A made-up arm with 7 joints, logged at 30 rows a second.
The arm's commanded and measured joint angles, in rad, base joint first. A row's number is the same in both.
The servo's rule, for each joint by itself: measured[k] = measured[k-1] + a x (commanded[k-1-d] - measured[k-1]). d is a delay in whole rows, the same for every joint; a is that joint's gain. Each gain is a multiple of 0.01, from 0.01 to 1. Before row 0 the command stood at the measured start. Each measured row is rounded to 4 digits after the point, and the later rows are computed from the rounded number. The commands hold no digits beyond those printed.
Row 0, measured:
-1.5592 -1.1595 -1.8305 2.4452 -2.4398 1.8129 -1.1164
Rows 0 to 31, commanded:
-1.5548 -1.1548 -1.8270 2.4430 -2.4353 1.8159 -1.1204
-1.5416 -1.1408 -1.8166 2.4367 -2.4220 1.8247 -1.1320
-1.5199 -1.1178 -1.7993 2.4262 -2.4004 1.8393 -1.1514
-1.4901 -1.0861 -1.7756 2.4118 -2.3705 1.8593 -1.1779
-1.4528 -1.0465 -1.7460 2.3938 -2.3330 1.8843 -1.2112
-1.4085 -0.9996 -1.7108 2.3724 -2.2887 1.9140 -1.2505
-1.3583 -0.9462 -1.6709 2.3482 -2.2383 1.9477 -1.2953
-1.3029 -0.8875 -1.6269 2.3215 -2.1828 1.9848 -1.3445
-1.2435 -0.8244 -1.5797 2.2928 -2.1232 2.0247 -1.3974
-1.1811 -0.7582 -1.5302 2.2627 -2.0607 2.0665 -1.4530
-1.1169 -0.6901 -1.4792 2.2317 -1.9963 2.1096 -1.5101
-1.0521 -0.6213 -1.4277 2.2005 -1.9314 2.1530 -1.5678
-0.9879 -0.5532 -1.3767 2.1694 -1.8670 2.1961 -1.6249
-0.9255 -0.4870 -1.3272 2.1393 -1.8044 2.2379 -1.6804
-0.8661 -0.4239 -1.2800 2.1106 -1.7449 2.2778 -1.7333
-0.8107 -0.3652 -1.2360 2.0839 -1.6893 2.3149 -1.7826
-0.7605 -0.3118 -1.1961 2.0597 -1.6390 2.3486 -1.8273
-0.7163 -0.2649 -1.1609 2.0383 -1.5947 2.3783 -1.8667
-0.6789 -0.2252 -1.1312 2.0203 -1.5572 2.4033 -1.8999
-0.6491 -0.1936 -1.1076 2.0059 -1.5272 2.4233 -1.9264
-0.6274 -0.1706 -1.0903 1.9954 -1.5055 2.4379 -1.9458
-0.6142 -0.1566 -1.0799 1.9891 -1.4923 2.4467 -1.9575
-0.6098 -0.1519 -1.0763 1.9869 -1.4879 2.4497 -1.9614
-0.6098 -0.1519 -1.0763 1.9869 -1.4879 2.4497 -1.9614
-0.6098 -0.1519 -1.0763 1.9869 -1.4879 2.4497 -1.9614
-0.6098 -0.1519 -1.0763 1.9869 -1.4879 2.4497 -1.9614
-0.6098 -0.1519 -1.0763 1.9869 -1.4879 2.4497 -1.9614
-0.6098 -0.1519 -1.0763 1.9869 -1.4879 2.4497 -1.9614
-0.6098 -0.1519 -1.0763 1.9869 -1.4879 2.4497 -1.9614
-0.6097 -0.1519 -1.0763 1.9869 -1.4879 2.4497 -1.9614
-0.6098 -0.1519 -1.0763 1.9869 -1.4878 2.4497 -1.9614
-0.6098 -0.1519 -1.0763 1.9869 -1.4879 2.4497 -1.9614
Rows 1 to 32, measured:
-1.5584 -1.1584 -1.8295 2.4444 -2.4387 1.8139 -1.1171
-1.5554 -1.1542 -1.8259 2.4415 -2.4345 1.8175 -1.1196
-1.5490 -1.1455 -1.8185 2.4357 -2.4260 1.8247 -1.1250
-1.5384 -1.1312 -1.8065 2.4266 -2.4121 1.8361 -1.1340
-1.5230 -1.1109 -1.7896 2.4141 -2.3923 1.8520 -1.1471
-1.5024 -1.0842 -1.7675 2.3983 -2.3664 1.8725 -1.1647
-1.4765 -1.0511 -1.7405 2.3793 -2.3344 1.8973 -1.1869
-1.4453 -1.0118 -1.7087 2.3573 -2.2965 1.9262 -1.2137
-1.4090 -0.9668 -1.6726 2.3328 -2.2532 1.9587 -1.2449
-1.3680 -0.9167 -1.6327 2.3062 -2.2051 1.9943 -1.2803
-1.3228 -0.8623 -1.5897 2.2779 -2.1529 2.0323 -1.3194
-1.2741 -0.8045 -1.5443 2.2485 -2.0975 2.0721 -1.3616
-1.2226 -0.7442 -1.4974 2.2184 -2.0399 2.1130 -1.4064
-1.1691 -0.6825 -1.4497 2.1883 -1.9810 2.1542 -1.4530
-1.1146 -0.6204 -1.4022 2.1588 -1.9220 2.1950 -1.5007
-1.0599 -0.5592 -1.3557 2.1303 -1.8638 2.2346 -1.5486
-1.0060 -0.4998 -1.3110 2.1035 -1.8076 2.2722 -1.5960
-0.9539 -0.4434 -1.2690 2.0787 -1.7544 2.3072 -1.6420
-0.9044 -0.3910 -1.2304 2.0565 -1.7051 2.3389 -1.6858
-0.8584 -0.3436 -1.1960 2.0373 -1.6606 2.3668 -1.7267
-0.8168 -0.3021 -1.1664 2.0214 -1.6218 2.3903 -1.7639
-0.7803 -0.2672 -1.1422 2.0091 -1.5894 2.4089 -1.7968
-0.7496 -0.2395 -1.1237 2.0007 -1.5640 2.4224 -1.8248
-0.7244 -0.2185 -1.1104 1.9955 -1.5450 2.4314 -1.8480
-0.7038 -0.2025 -1.1009 1.9922 -1.5307 2.4374 -1.8673
-0.6869 -0.1904 -1.0940 1.9902 -1.5200 2.4415 -1.8833
-0.6730 -0.1812 -1.0890 1.9889 -1.5120 2.4442 -1.8966
-0.6616 -0.1742 -1.0854 1.9881 -1.5060 2.4460 -1.9076
-0.6523 -0.1688 -1.0829 1.9876 -1.5015 2.4472 -1.9167
-0.6446 -0.1647 -1.0811 1.9873 -1.4981 2.4480 -1.9243
-0.6383 -0.1616 -1.0798 1.9871 -1.4955 2.4486 -1.9306
-0.6332 -0.1593 -1.0788 1.9870 -1.4936 2.4490 -1.9358
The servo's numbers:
d 0
a 0.18 0.24 0.28 0.38 0.25 0.33 0.17

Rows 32 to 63, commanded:
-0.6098 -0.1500 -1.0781 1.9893 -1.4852 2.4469 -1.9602
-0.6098 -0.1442 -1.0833 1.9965 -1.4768 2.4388 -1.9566
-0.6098 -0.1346 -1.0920 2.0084 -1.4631 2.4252 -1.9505
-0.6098 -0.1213 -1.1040 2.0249 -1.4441 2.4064 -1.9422
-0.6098 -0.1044 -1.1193 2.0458 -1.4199 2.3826 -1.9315
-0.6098 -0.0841 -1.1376 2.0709 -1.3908 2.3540 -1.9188
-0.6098 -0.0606 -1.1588 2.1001 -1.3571 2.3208 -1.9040
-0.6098 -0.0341 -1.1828 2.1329 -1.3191 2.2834 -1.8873
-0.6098 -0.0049 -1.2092 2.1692 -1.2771 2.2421 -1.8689
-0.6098 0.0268 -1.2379 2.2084 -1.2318 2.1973 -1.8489
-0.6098 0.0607 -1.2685 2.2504 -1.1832 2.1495 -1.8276
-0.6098 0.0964 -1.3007 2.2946 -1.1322 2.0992 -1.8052
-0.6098 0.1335 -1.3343 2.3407 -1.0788 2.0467 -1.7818
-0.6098 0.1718 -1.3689 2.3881 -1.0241 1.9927 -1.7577
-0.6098 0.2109 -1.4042 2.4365 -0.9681 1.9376 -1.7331
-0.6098 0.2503 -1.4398 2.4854 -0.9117 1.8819 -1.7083
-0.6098 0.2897 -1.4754 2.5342 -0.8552 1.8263 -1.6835
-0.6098 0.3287 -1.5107 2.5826 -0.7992 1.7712 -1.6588
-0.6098 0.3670 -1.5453 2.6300 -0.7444 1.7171 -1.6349
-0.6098 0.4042 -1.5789 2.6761 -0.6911 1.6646 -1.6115
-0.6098 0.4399 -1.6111 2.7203 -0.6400 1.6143 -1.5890
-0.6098 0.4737 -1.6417 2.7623 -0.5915 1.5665 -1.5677
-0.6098 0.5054 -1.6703 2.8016 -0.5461 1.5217 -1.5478
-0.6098 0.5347 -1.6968 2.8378 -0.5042 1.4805 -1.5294
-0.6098 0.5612 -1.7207 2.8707 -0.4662 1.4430 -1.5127
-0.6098 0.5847 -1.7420 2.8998 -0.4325 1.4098 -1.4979
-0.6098 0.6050 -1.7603 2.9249 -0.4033 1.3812 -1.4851
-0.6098 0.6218 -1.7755 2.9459 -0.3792 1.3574 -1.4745
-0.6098 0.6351 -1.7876 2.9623 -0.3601 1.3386 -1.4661
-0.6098 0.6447 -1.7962 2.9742 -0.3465 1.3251 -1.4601
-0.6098 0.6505 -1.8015 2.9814 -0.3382 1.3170 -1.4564
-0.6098 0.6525 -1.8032 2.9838 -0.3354 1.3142 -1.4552
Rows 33 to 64, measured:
-0.6290 -0.1571 -1.0786 1.9879 -1.4915 2.4483 -1.9399
-0.6255 -0.1540 -1.0799 1.9912 -1.4878 2.4452 -1.9427
-0.6227 -0.1493 -1.0833 1.9977 -1.4816 2.4386 -1.9440
-0.6204 -0.1426 -1.0891 2.0080 -1.4722 2.4280 -1.9437
-0.6185 -0.1334 -1.0976 2.0224 -1.4591 2.4130 -1.9416
-0.6169 -0.1216 -1.1088 2.0408 -1.4420 2.3935 -1.9377
-0.6156 -0.1070 -1.1228 2.0633 -1.4208 2.3695 -1.9320
-0.6146 -0.0895 -1.1396 2.0897 -1.3954 2.3411 -1.9244
-0.6137 -0.0692 -1.1591 2.1199 -1.3658 2.3084 -1.9150
-0.6130 -0.0462 -1.1812 2.1535 -1.3323 2.2717 -1.9038
-0.6124 -0.0205 -1.2056 2.1903 -1.2950 2.2314 -1.8908
-0.6119 0.0076 -1.2322 2.2299 -1.2543 2.1878 -1.8762
-0.6115 0.0378 -1.2608 2.2720 -1.2104 2.1412 -1.8602
-0.6112 0.0700 -1.2911 2.3161 -1.1638 2.0922 -1.8428
-0.6109 0.1038 -1.3228 2.3619 -1.1149 2.0412 -1.8242
-0.6107 0.1390 -1.3556 2.4088 -1.0641 1.9886 -1.8045
-0.6105 0.1752 -1.3891 2.4565 -1.0119 1.9350 -1.7839
-0.6104 0.2120 -1.4231 2.5044 -0.9587 1.8809 -1.7626
-0.6103 0.2492 -1.4573 2.5521 -0.9051 1.8268 -1.7409
-0.6102 0.2864 -1.4913 2.5992 -0.8516 1.7733 -1.7189
-0.6101 0.3232 -1.5248 2.6452 -0.7987 1.7208 -1.6968
-0.6100 0.3593 -1.5575 2.6897 -0.7469 1.6699 -1.6749
-0.6100 0.3944 -1.5891 2.7322 -0.6967 1.6210 -1.6533
-0.6100 0.4281 -1.6193 2.7723 -0.6486 1.5746 -1.6322
-0.6100 0.4600 -1.6477 2.8097 -0.6030 1.5312 -1.6119
-0.6100 0.4899 -1.6741 2.8439 -0.5604 1.4911 -1.5925
-0.6100 0.5175 -1.6982 2.8747 -0.5211 1.4548 -1.5742
-0.6100 0.5425 -1.7198 2.9018 -0.4856 1.4227 -1.5573
-0.6100 0.5647 -1.7388 2.9248 -0.4542 1.3949 -1.5418
-0.6100 0.5839 -1.7549 2.9436 -0.4273 1.3719 -1.5279
-0.6100 0.5999 -1.7679 2.9580 -0.4050 1.3538 -1.5157
-0.6100 0.6125 -1.7778 2.9678 -0.3876 1.3407 -1.5054

